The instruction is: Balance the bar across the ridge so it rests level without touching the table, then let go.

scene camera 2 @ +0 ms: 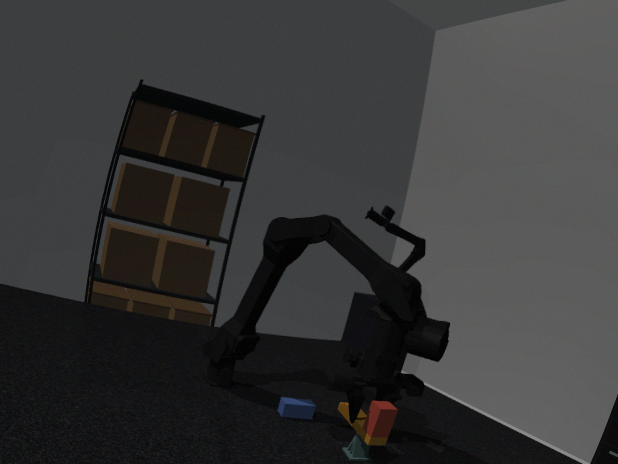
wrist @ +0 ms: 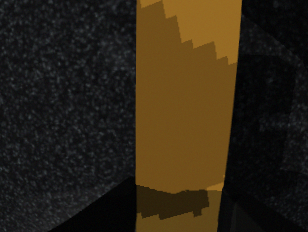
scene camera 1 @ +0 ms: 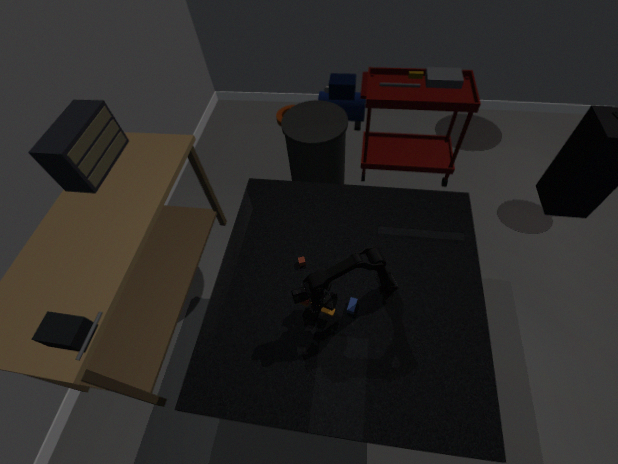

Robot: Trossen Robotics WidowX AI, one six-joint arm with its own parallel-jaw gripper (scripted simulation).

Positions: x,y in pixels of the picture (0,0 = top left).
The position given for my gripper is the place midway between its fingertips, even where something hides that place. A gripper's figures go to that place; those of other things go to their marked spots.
My gripper (wrist: 177,188) is 0.10 m from the lens. A bar (wrist: 186,64) is 0.08 m from the lens.
